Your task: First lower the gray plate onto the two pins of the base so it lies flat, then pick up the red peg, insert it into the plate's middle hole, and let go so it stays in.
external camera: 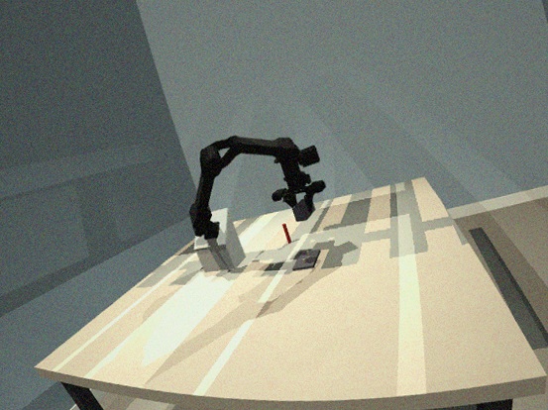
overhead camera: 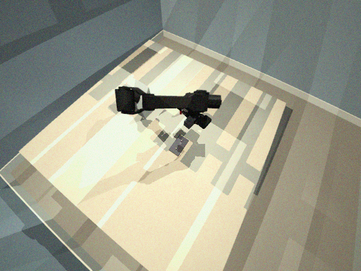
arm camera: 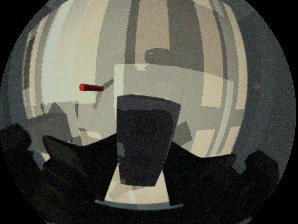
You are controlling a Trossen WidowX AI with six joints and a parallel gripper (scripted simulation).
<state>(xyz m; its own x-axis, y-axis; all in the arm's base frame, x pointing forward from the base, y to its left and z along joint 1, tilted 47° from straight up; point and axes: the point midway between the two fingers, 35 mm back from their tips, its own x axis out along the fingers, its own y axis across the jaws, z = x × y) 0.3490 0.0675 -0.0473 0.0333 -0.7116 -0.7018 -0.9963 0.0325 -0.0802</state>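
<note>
Right now the dark base is 1 cm ahead of my gripper tip, 13 cm to the right of it and 11 cm below it. Also, from my gripper tip: gray plate (3 cm above); red peg (12 cm behind, 6 cm to the left, 8 cm below).
</note>
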